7 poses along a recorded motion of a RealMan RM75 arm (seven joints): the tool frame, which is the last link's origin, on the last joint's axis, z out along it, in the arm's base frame.
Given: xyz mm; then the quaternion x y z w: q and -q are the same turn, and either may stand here.
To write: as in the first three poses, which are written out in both.
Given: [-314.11, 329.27, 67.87, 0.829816, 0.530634, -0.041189, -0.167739]
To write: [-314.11, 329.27, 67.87, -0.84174, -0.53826, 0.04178, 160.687]
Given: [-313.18, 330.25, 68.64, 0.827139, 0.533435, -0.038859, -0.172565]
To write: [-313.18, 330.25, 68.64, -0.83974, -0.54156, 0.03945, 160.126]
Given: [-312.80, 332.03, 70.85, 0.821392, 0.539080, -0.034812, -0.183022]
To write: [-312.80, 332.03, 70.85, -0.83550, -0.54834, 0.03541, 158.908]
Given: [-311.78, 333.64, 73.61, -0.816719, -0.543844, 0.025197, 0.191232]
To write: [-311.78, 333.64, 73.61, -0.83207, -0.55407, 0.02567, 157.951]
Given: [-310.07, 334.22, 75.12, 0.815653, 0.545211, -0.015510, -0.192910]
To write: [-310.07, 334.22, 75.12, -0.83127, -0.55565, 0.01581, 157.755]
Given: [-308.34, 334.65, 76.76, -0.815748, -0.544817, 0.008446, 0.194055]
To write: [-308.34, 334.65, 76.76, -0.83156, -0.55537, 0.00861, 157.621]
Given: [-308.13, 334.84, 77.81, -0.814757, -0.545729, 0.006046, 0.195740]
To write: [-308.13, 334.84, 77.81, -0.83083, -0.55649, 0.00617, 157.424]
